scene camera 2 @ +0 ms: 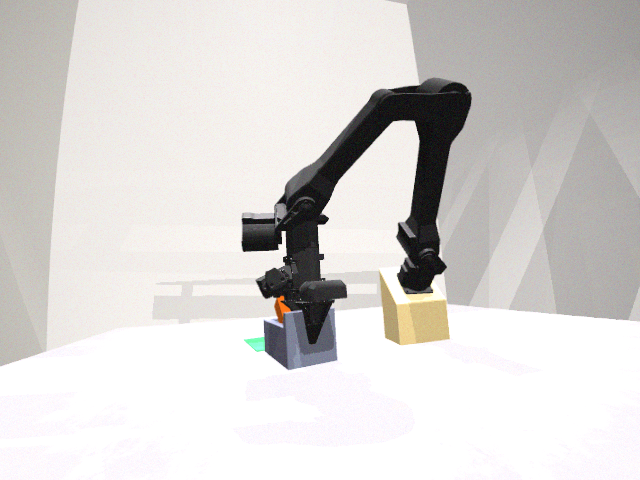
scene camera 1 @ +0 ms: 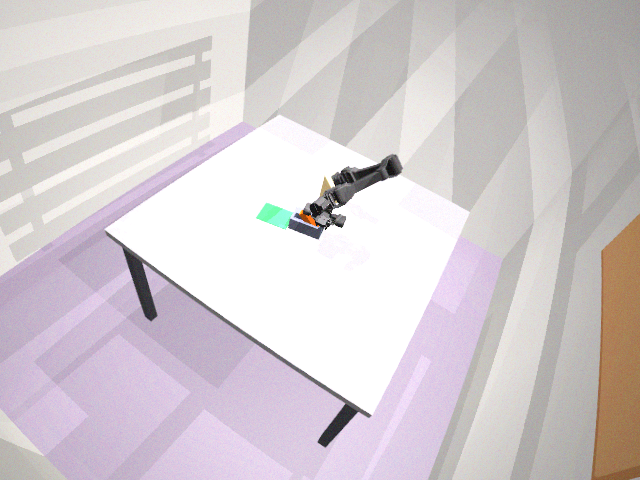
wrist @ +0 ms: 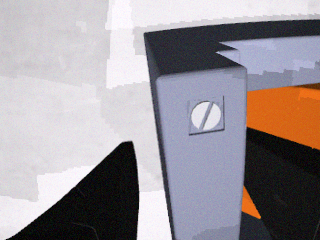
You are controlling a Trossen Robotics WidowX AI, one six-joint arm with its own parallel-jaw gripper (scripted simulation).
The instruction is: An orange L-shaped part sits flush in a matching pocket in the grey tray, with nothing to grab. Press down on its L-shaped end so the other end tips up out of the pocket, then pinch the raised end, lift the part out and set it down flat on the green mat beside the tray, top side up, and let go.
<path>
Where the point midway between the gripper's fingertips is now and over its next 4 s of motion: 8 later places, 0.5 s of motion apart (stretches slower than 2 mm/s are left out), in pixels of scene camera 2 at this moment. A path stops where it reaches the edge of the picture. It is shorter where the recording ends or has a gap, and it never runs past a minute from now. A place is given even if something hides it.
My gripper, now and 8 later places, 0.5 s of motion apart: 307, 341; 309, 319; 304, 279; 297, 279; 287, 279; 284, 293; 284, 306; 285, 317; 286, 315
</path>
